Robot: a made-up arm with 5 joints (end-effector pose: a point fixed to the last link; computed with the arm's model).
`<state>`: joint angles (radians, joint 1 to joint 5).
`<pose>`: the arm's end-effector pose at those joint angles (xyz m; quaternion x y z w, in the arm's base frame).
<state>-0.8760 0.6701 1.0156 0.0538 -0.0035</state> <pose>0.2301 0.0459 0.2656 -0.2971 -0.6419 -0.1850 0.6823</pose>
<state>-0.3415 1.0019 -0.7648 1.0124 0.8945</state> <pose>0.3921 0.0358 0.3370 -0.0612 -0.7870 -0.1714 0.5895</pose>
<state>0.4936 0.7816 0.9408 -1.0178 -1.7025</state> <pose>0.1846 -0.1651 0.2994 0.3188 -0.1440 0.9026 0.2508</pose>
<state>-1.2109 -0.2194 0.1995 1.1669 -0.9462</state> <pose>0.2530 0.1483 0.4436 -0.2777 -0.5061 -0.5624 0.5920</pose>
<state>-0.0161 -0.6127 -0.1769 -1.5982 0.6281</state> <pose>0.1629 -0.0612 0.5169 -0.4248 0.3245 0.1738 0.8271</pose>
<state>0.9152 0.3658 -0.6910 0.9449 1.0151</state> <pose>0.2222 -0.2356 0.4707 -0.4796 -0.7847 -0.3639 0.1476</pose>
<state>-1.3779 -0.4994 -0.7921 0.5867 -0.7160</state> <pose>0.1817 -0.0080 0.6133 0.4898 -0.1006 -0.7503 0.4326</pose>
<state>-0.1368 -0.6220 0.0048 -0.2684 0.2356</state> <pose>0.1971 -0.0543 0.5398 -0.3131 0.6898 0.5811 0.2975</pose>
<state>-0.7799 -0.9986 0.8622 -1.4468 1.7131</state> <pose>0.2081 0.0024 0.4358 -0.2197 0.6675 0.2236 0.6754</pose>
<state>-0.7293 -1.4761 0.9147 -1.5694 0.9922</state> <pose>0.1562 -0.0355 0.4305 -0.3987 0.3445 0.4281 0.7342</pose>
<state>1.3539 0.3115 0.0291 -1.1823 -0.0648</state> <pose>0.0997 -0.2117 0.4312 0.1586 0.6732 0.3441 0.6349</pose>
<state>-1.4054 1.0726 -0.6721 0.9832 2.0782</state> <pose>0.2132 0.2202 0.3029 0.6039 -0.4653 0.5466 0.3463</pose>
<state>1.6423 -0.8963 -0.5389 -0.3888 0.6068</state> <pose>0.0709 0.0243 0.5571 0.1473 0.6379 -0.3195 0.6851</pose>
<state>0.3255 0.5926 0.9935 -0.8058 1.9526</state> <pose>0.1933 -0.1103 0.2775 -0.0759 -0.9077 0.1127 0.3969</pose>
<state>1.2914 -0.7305 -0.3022 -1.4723 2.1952</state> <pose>0.0575 -0.0745 0.5534 0.4122 0.0623 -0.6207 0.6640</pose>
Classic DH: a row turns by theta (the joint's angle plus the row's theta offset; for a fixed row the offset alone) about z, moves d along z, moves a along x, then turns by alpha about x. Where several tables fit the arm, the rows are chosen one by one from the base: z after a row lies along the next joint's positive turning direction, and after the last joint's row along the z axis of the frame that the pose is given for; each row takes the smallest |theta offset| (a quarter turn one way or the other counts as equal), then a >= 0, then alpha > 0; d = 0 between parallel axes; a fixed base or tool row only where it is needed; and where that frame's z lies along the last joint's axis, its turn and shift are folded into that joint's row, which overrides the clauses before.
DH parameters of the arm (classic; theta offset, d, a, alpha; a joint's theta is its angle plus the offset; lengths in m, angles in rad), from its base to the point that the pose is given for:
base (fixed): -0.1799 0 0.1118 3.1416
joint 1: -0.1799 -0.34 0.04 1.5708
joint 2: -1.4801 0 0.1105 0
joint 3: 1.5569 0 0.1304 0
joint 4: 1.494 -0.07 -0.02 -1.5708
joint 5: 0 -0.02 -0.02 1.5708
tool (fixed): 1.5708 0.02 0 0

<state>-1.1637 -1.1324 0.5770 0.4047 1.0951</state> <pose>0.1806 0.0350 0.4701 0.5474 -0.7999 -0.2365 0.0680</pose>
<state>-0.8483 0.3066 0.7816 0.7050 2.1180</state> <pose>0.2385 0.0300 0.3042 0.4397 -0.4609 0.4633 0.6161</pose>
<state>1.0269 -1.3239 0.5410 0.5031 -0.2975</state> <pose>0.0830 -0.0851 0.5100 0.1915 0.5679 0.6529 0.4633</pose>
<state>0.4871 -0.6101 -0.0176 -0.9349 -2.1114</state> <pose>0.1259 -0.1387 0.5244 0.7043 0.0203 -0.7094 0.0175</pose>
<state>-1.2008 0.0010 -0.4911 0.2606 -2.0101</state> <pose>0.2660 0.1150 0.5358 -0.0301 0.2417 -0.7859 0.5684</pose>
